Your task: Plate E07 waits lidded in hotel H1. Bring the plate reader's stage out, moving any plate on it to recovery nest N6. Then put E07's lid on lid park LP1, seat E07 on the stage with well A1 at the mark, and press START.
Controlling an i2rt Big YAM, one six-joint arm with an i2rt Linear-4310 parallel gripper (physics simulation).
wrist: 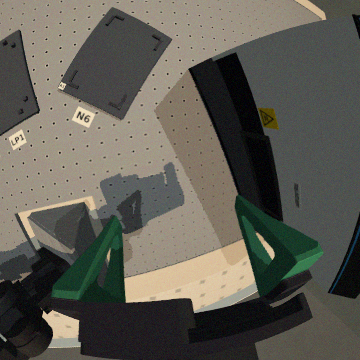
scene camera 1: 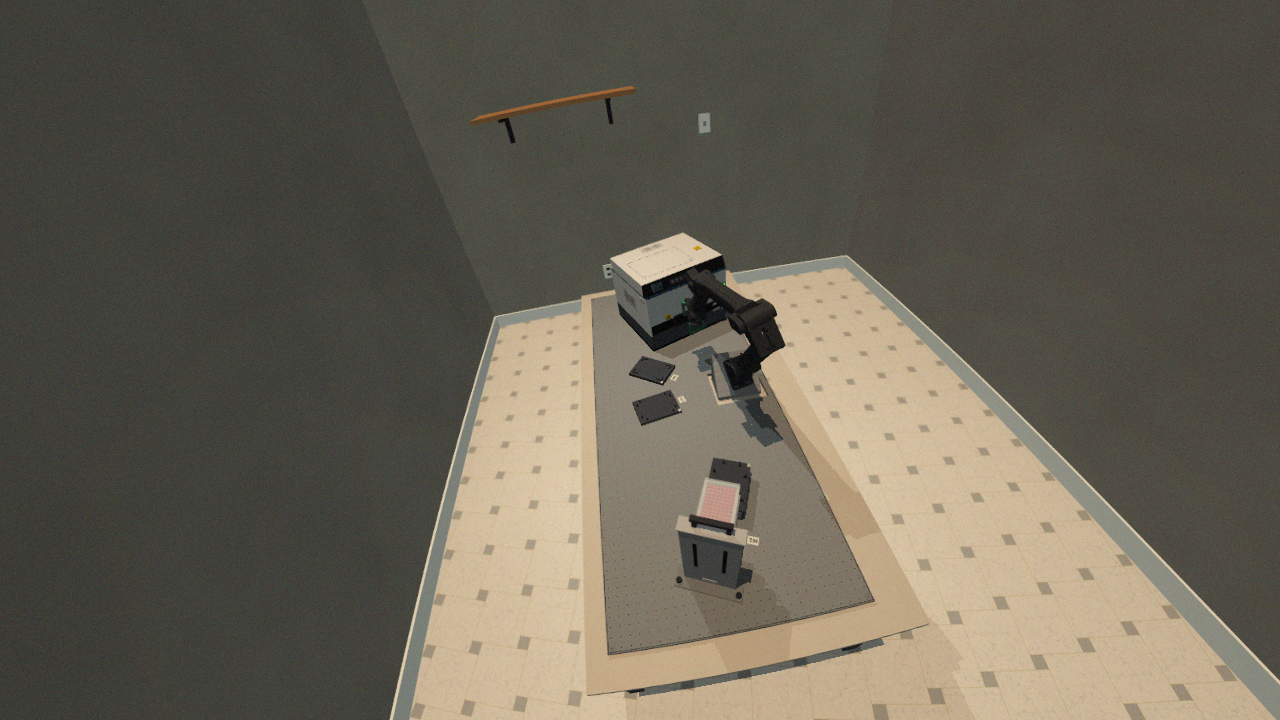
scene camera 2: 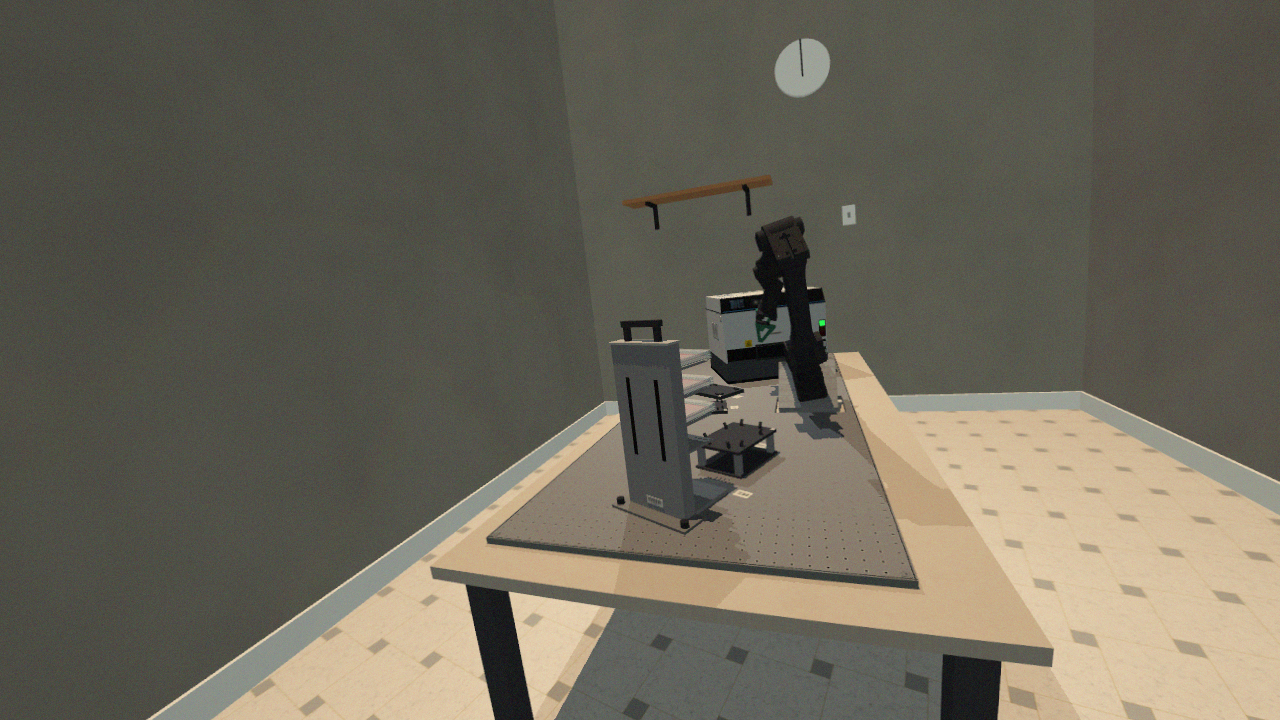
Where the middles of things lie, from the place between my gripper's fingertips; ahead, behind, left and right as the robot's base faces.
I see the recovery nest (scene camera 1: 649, 369) 170 mm ahead of my hand and 190 mm below it. From my hand the other things lie so: lid park (scene camera 1: 650, 409) (190 mm ahead, 210 mm to the left, 190 mm below); plate reader (scene camera 2: 735, 328) (10 mm behind, 350 mm to the right, 60 mm below).
